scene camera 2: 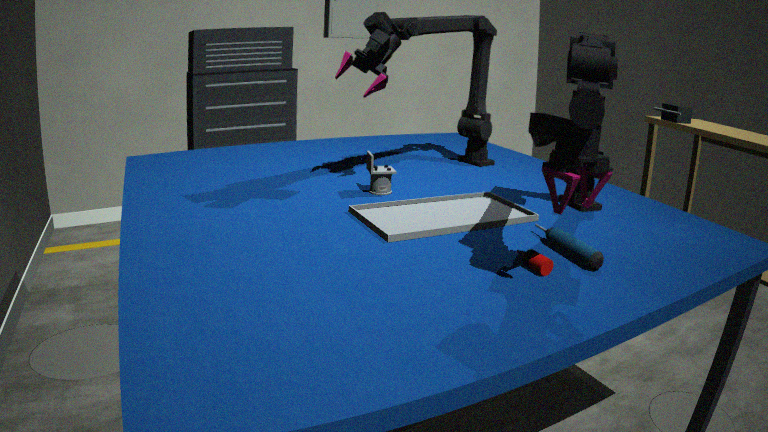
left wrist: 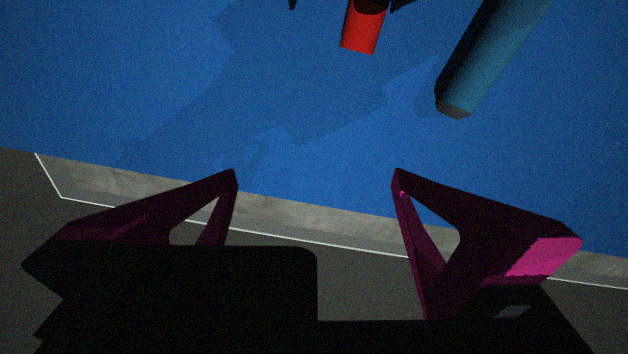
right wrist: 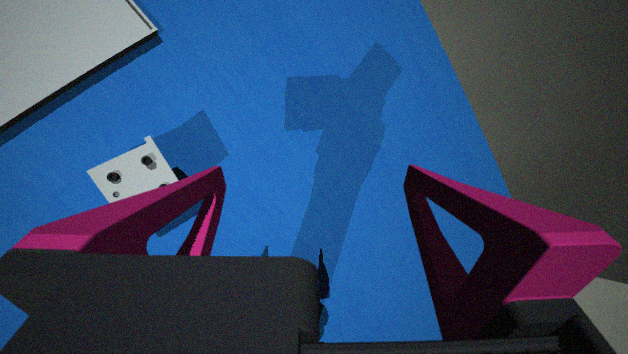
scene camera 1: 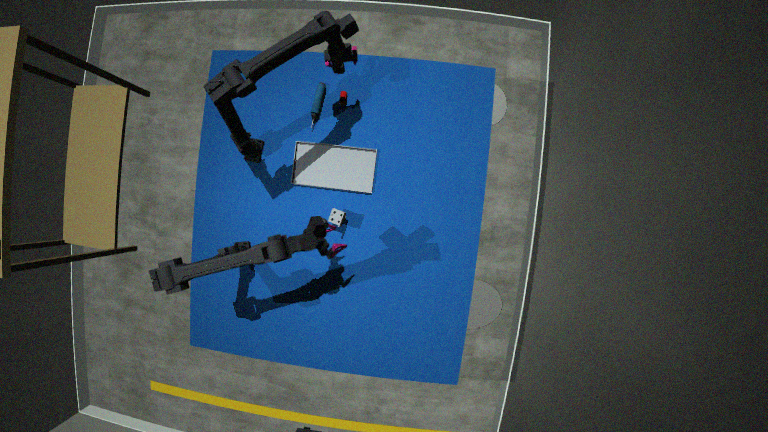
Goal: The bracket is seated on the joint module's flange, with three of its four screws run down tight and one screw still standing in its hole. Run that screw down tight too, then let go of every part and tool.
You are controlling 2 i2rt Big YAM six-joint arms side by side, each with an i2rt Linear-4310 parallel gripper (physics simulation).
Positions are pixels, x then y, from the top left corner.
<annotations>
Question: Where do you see a bracket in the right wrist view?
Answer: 134, 178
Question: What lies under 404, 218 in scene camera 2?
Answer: A shallow tray.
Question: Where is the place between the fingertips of the right gripper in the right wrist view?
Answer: At 314, 175
</annotations>
